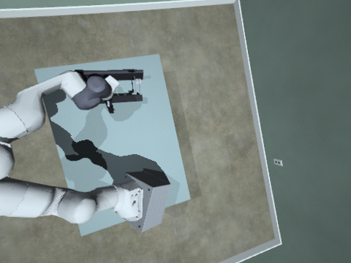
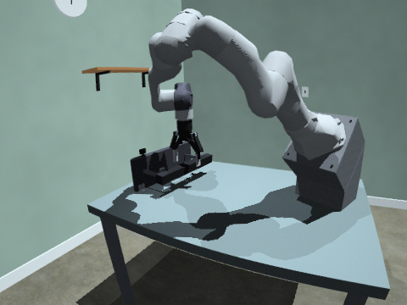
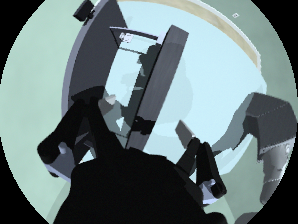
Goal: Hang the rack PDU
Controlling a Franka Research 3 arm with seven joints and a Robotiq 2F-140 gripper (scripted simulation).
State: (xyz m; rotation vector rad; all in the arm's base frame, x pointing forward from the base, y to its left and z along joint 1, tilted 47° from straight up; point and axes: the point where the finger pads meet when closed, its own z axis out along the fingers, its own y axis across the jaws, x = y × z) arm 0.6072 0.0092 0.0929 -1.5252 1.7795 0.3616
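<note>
The rack PDU is 2 cm ahead of my hand and 3 cm below it. From my hand the other things lie so: dark mounting panel 16 cm ahead, 4 cm below.
</note>
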